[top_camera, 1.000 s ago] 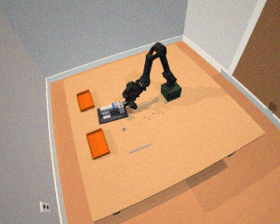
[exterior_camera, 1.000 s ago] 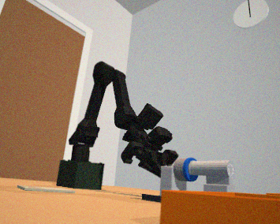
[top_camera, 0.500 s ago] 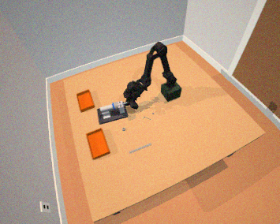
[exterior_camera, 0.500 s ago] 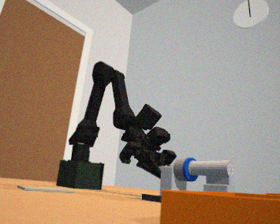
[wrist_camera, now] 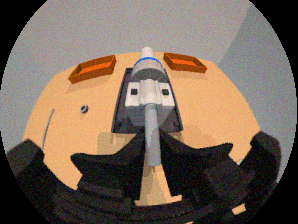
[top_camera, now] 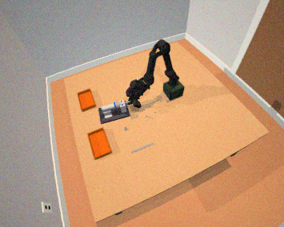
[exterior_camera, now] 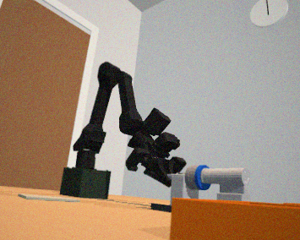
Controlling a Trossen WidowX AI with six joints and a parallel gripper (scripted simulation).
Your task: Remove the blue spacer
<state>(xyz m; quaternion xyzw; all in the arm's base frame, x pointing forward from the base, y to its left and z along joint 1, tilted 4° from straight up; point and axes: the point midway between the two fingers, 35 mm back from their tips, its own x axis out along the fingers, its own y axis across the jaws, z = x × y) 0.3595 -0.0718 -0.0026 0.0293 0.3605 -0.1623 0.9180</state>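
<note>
Now: the grey shaft 50 mm ahead of my gripper tip, 20 mm to the right of it and 20 mm above it. From my gripper tip the other things lie so: blue spacer (90 mm ahead, 30 mm to the right, 20 mm above); then grey spacer (80 mm ahead, 30 mm to the right, 20 mm above); then fixture (120 mm ahead, 40 mm to the right, 10 mm below).
</note>
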